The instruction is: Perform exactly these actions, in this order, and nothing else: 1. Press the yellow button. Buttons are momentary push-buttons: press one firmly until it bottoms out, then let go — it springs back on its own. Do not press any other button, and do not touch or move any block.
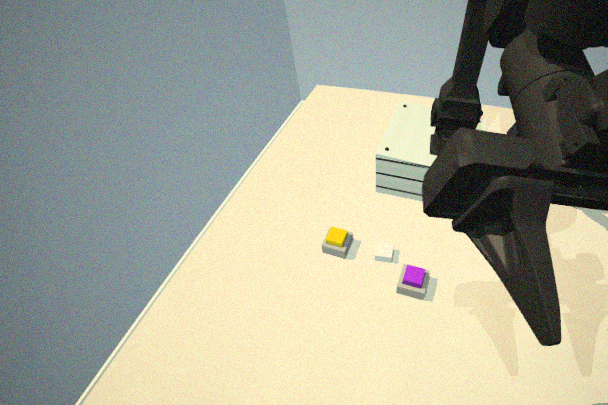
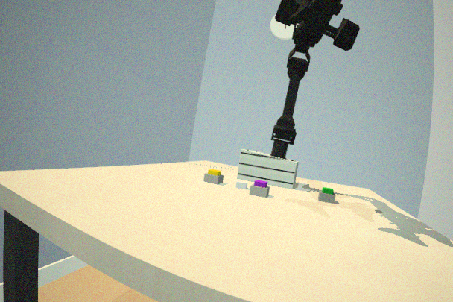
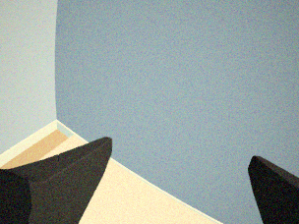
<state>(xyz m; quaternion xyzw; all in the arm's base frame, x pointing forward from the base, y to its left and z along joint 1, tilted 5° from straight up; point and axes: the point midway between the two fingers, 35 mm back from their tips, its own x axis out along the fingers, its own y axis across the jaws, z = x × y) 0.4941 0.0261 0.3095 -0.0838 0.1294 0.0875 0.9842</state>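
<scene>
Right now my gripper tip is 37 cm above the yellow button, 31 cm past it and 24 cm to the left of it. The rest, counted from my gripper tip: green button: 37 cm below, 32 cm behind, 11 cm to the left; then purple button: 37 cm below, 25 cm behind, 9 cm to the right; then white block: 40 cm below, 31 cm behind, 15 cm to the right.
</scene>
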